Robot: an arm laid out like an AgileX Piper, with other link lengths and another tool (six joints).
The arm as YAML. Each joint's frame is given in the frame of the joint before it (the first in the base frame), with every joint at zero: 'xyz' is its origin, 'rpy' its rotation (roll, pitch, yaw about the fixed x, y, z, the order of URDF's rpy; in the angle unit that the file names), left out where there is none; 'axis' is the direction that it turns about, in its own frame. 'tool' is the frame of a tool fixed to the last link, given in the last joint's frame.
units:
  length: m
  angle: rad
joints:
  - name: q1
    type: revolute
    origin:
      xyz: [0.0, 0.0, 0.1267]
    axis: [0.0, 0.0, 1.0]
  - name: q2
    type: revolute
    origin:
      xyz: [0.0, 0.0, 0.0]
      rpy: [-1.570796, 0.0, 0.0]
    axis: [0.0, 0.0, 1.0]
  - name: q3
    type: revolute
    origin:
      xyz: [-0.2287, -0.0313, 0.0]
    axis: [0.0, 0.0, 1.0]
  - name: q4
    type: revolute
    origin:
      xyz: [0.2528, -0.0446, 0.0]
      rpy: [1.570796, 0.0, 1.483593]
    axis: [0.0, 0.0, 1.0]
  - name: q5
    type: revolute
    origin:
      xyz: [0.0, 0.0, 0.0]
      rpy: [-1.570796, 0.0, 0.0]
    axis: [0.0, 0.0, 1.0]
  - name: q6
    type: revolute
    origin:
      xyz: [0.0, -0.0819, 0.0]
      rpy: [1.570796, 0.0, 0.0]
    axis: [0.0, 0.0, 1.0]
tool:
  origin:
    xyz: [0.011, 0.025, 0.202]
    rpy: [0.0, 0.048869, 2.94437]
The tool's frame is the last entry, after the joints.
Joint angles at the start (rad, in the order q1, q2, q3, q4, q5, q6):
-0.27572 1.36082 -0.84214 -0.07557 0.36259 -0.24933
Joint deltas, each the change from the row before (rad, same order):
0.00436 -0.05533 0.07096 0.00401 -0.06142 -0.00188
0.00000 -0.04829 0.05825 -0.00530 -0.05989 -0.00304
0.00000 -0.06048 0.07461 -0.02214 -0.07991 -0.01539
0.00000 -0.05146 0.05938 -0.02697 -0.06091 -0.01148
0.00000 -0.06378 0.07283 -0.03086 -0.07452 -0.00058
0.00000 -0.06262 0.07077 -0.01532 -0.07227 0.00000
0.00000 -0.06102 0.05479 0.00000 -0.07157 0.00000
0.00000 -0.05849 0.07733 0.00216 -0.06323 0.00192
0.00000 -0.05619 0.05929 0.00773 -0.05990 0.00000
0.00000 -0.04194 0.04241 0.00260 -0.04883 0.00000
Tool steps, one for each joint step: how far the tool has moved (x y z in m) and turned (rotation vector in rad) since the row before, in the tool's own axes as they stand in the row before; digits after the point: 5 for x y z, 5 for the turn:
0.00130 -0.00311 -0.00589 -0.01490 0.04396 -0.00223
0.00304 0.00097 -0.00531 -0.02193 0.04468 -0.00943
0.00334 0.00192 -0.00671 -0.03020 0.05759 -0.03885
0.00295 0.00160 -0.00620 -0.02459 0.04602 -0.03958
0.00471 0.00094 -0.00793 -0.02922 0.05788 -0.03293
0.00566 0.00009 -0.00799 -0.02749 0.05769 -0.01667
0.01242 0.00469 -0.00774 -0.03671 0.06847 -0.00188
0.00014 -0.00424 -0.00835 -0.01821 0.04097 0.00365
0.00618 0.00096 -0.00735 -0.02743 0.04998 0.00633
0.00646 0.00176 -0.00530 -0.02284 0.04269 0.00141

